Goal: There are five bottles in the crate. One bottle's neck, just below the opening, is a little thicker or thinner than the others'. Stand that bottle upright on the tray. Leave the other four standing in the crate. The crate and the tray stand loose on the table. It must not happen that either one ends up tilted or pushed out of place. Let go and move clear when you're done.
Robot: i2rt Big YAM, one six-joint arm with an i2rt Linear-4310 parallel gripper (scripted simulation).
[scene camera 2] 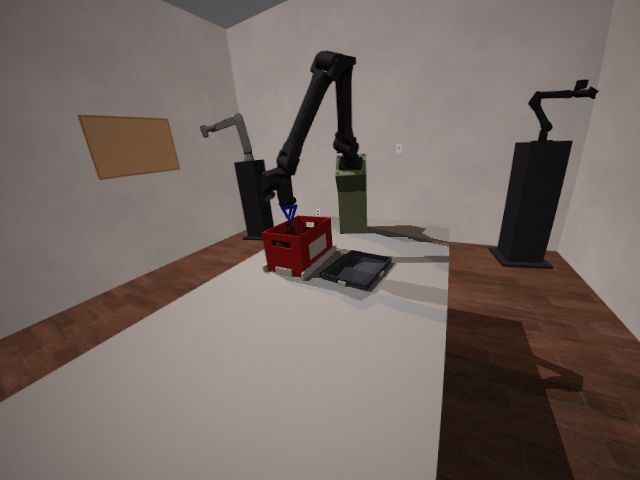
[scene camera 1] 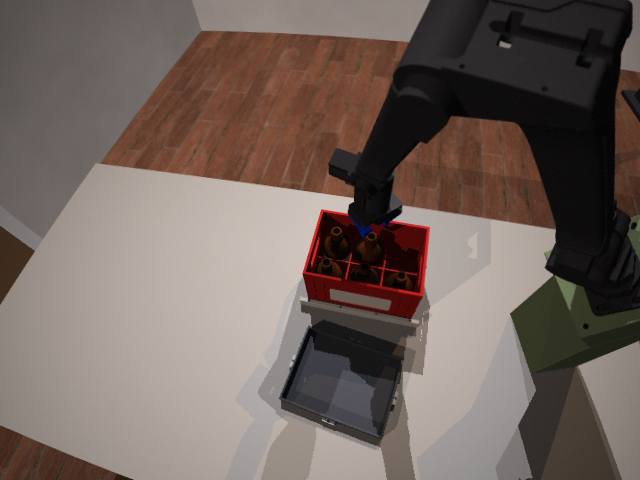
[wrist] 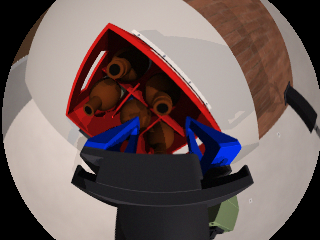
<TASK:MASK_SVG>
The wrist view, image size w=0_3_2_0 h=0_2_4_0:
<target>gripper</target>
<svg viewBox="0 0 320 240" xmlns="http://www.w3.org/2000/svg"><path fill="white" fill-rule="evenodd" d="M86 141L80 152L80 157L95 174L89 173L81 165L77 165L71 183L93 198L117 207L115 240L210 240L208 207L215 206L234 197L254 183L247 165L244 165L237 173L230 174L232 172L230 163L241 150L238 139L208 127L189 116L186 117L185 123L188 154L136 153L140 129L138 116ZM194 134L205 145L203 155L197 145ZM131 134L125 151L121 152L121 144Z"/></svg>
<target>crate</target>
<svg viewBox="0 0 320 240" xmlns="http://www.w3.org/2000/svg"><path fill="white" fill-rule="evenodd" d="M202 143L198 147L203 155L205 152L205 146ZM127 141L124 141L121 144L121 152L125 151L128 145ZM106 25L84 57L70 92L66 116L90 137L121 125L120 111L132 94L152 110L150 124L139 132L136 153L154 153L146 135L160 119L174 129L174 142L167 154L187 145L187 116L222 132L203 101L169 63L133 34L111 23ZM157 69L162 69L181 88L180 100L165 116L157 115L144 96L146 82ZM105 51L86 87L81 90L101 51ZM152 60L140 79L127 83L114 79L127 91L112 109L97 110L93 116L84 113L91 87L107 76L107 66L118 50L135 46Z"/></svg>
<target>brown bottle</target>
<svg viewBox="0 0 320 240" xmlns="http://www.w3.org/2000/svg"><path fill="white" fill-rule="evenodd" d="M127 90L114 79L108 77L108 75L103 77L91 87L89 93L90 100L83 106L84 113L87 116L93 116L97 110L107 111L112 109Z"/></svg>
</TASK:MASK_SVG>
